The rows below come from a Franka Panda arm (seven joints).
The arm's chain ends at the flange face. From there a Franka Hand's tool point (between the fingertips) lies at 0.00 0.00 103.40 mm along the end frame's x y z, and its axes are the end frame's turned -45 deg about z.
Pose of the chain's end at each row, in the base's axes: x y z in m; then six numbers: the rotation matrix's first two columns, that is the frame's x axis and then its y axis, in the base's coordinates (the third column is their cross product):
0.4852 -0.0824 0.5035 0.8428 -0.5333 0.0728 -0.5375 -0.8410 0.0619
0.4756 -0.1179 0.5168 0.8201 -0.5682 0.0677 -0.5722 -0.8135 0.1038
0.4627 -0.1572 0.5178 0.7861 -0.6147 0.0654 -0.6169 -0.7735 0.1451
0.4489 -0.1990 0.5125 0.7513 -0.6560 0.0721 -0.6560 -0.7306 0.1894
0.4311 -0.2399 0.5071 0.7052 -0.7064 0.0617 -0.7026 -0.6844 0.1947
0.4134 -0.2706 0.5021 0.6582 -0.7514 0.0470 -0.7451 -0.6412 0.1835
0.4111 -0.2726 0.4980 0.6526 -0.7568 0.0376 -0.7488 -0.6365 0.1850
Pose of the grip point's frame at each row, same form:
0.4881 -0.0918 0.4006 0.9760 0.2176 0.0077 0.2159 -0.9718 0.0952
0.4752 -0.1307 0.4142 0.9845 0.1735 -0.0255 0.1753 -0.9770 0.1213
0.4587 -0.1732 0.4157 0.9921 0.1123 -0.0564 0.1196 -0.9816 0.1488
0.4415 -0.2186 0.4112 0.9951 0.0528 -0.0829 0.0674 -0.9805 0.1849
0.4212 -0.2586 0.4059 0.9955 -0.0156 -0.0940 0.0018 -0.9834 0.1813
0.4023 -0.2867 0.4006 0.9923 -0.0779 -0.0965 -0.0614 -0.9847 0.1630
0.3991 -0.2880 0.3965 0.9909 -0.0851 -0.1042 -0.0680 -0.9852 0.1574

